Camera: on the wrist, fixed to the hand. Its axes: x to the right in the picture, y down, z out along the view.
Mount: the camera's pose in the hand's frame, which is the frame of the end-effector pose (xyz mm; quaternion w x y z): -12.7 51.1 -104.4 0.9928 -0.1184 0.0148 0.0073
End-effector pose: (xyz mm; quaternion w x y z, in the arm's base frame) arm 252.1 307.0 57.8 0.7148 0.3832 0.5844 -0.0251
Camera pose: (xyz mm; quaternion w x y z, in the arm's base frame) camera 187.6 398.1 92.7 0.7466 0.3005 0.5910 0.0552
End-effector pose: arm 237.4 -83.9 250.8 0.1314 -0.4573 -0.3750 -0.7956
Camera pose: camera 206.9 -195.4 233.3 0.0877 -0.4605 -0.2728 -0.8401
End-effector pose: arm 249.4 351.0 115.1 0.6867 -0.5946 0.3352 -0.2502
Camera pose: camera 159.2 301.3 59.7 0.6082 -0.6655 0.3769 -0.2125
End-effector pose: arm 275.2 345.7 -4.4 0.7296 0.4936 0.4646 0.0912
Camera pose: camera 204.7 429.9 35.7 0.7752 0.4057 0.4576 0.1582
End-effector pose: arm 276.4 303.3 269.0 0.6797 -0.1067 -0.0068 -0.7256
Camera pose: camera 312.4 295.8 158.0 0.6676 -0.1757 0.0900 -0.7178
